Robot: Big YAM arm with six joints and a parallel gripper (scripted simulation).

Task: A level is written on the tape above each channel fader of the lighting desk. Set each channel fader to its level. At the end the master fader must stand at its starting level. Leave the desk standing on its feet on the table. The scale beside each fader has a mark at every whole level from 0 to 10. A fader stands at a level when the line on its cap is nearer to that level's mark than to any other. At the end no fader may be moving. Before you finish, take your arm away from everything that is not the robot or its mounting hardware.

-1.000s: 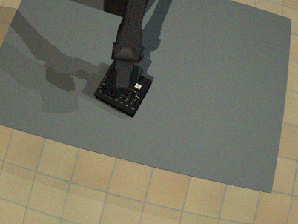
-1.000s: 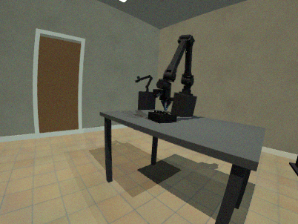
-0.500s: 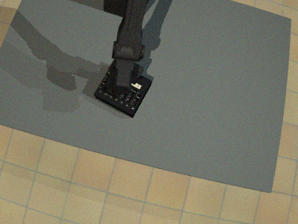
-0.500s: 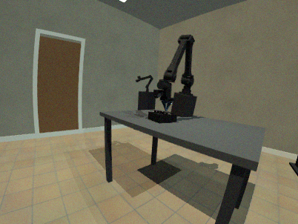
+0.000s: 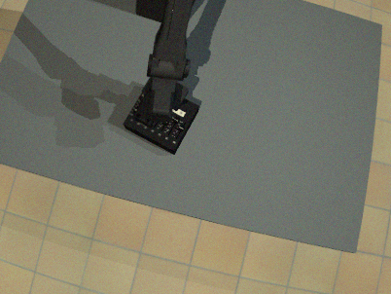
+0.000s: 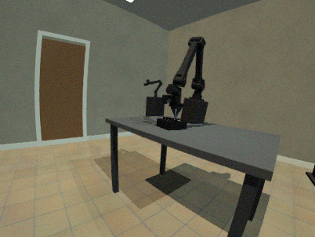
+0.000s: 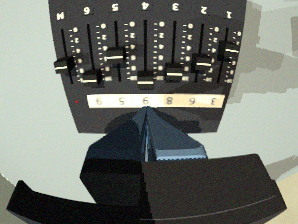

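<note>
Now: the fader cap 4 2 cm below my hand, 2 cm ahead of it and 1 cm to the right of it. The rest, counted from my hand: fader cap 1: 8 cm to the right, 3 cm ahead, 2 cm below; master fader cap: 6 cm ahead, 5 cm to the left, 2 cm below; fader cap 5: 5 cm ahead, 2 cm below.
</note>
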